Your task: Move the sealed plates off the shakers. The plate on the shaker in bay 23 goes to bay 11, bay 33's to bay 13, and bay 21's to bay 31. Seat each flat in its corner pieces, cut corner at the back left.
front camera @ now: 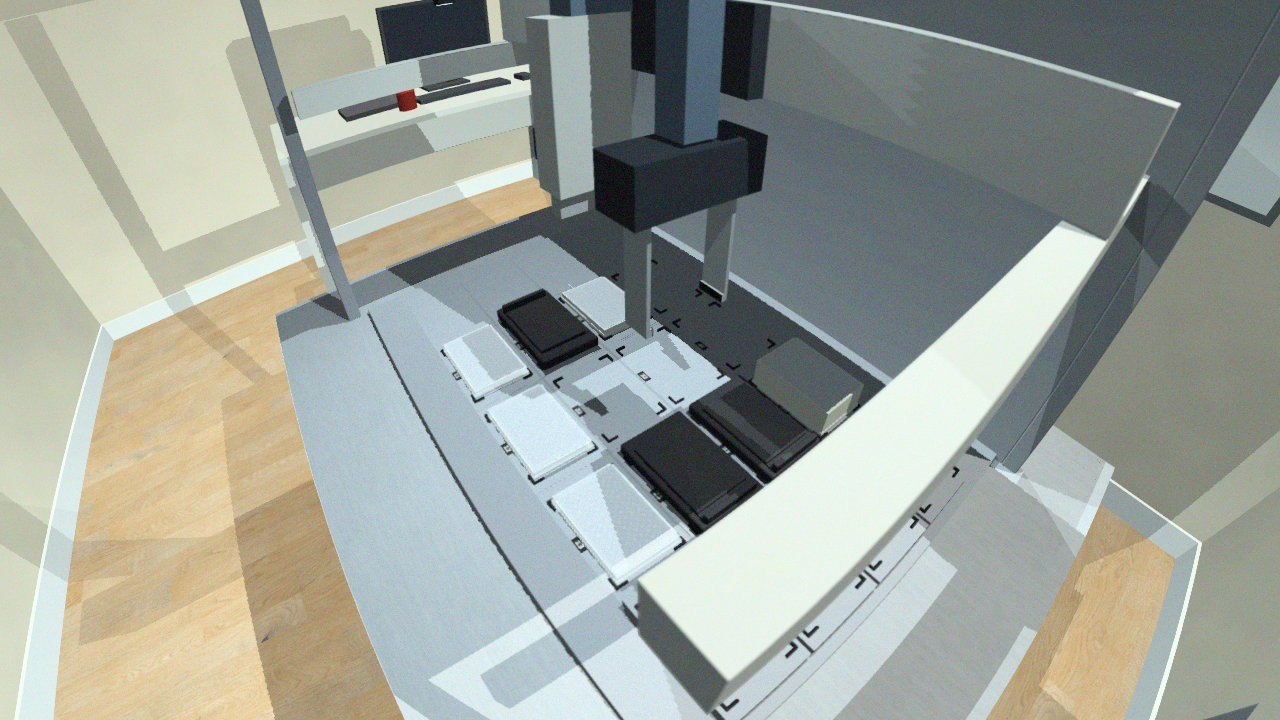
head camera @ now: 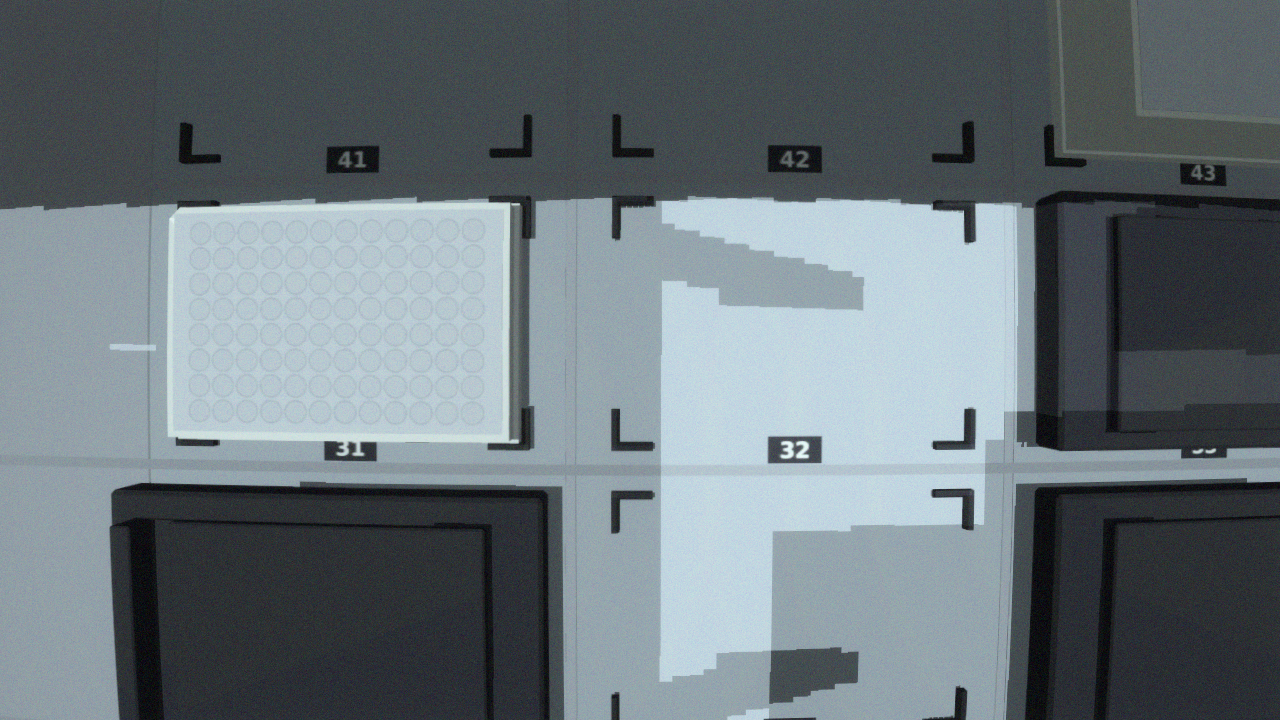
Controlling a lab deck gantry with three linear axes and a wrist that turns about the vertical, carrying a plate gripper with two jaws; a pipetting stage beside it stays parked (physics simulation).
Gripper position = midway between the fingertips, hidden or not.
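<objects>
My gripper: front camera view [677, 310]; out of frame in the head camera view. Tall pale block: head camera view [1190, 89], front camera view [816, 391]. A shaker: [head camera: 1072, 227] and [front camera: 734, 379], the same spot. On a shaker, the same spot: [front camera: 567, 350] and [head camera: 537, 647].
</objects>
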